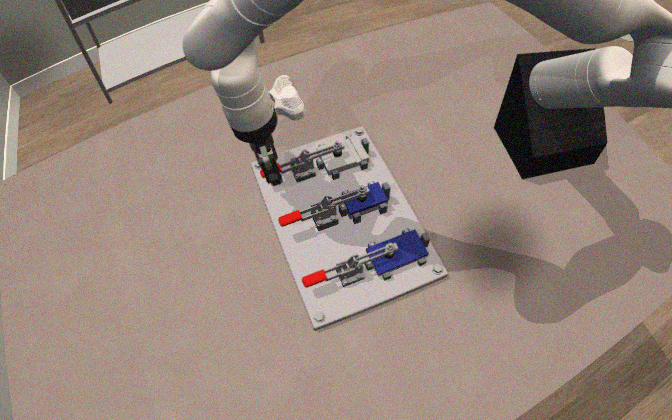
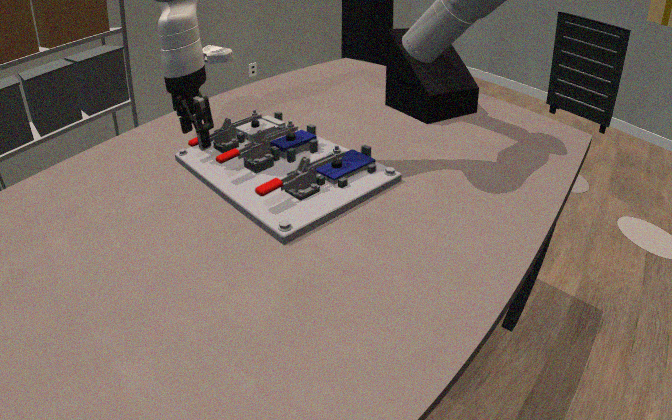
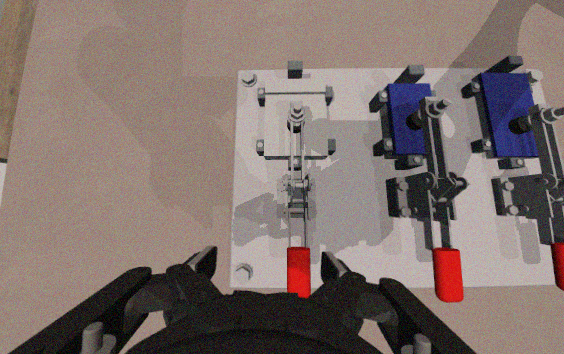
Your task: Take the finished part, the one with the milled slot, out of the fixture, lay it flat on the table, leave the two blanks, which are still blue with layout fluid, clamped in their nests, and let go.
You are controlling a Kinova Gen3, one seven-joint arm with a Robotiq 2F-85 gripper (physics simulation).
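Places are measured from the arm's base along level axes (x ahead, y left, z up), in millimetres.
Pixels of known places: gripper, fingertip midpoint: (image 1: 271, 162) (image 2: 196, 139) (image 3: 269, 260); arm's base, link origin: (image 1: 549, 84) (image 2: 418, 47).
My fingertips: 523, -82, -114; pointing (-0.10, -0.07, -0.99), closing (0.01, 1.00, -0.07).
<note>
Ahead of a thing's pixels: the offset from my fingertips to its top centre, as dx, dy, dz. Level surfaces: height alone.
The finished part @[-131, +17, -8] (image 1: 354, 159) (image 2: 246, 129) (image 3: 277, 132), pale grey with a thin slot line, lies in the end nest of the fixture plate (image 1: 300, 270) (image 2: 240, 210) (image 3: 350, 95). Its toggle clamp is down, spindle on the part, red handle @[-21, +22, +28] (image 1: 263, 174) (image 2: 193, 142) (image 3: 298, 267) pointing away. The smaller blue blank @[-132, +127, -3] (image 1: 372, 201) (image 2: 301, 140) (image 3: 402, 125) and the larger blue blank @[-147, +237, -13] (image 1: 410, 252) (image 2: 356, 161) (image 3: 507, 112) are clamped in their nests. My gripper (image 1: 271, 175) (image 2: 195, 138) (image 3: 269, 260) is open, its fingers either side of that clamp's red handle; whether they touch it is unclear.
The other two clamps have red handles @[-2, +133, +18] (image 1: 290, 218) @[-8, +243, +8] (image 1: 314, 278) beside the same plate edge. Bolt heads (image 1: 319, 316) (image 3: 243, 271) stand at the plate corners. The black robot base (image 1: 560, 130) (image 2: 430, 100) stands on the table @[dz -44] (image 1: 150, 300) (image 2: 200, 310) beyond the nest side.
</note>
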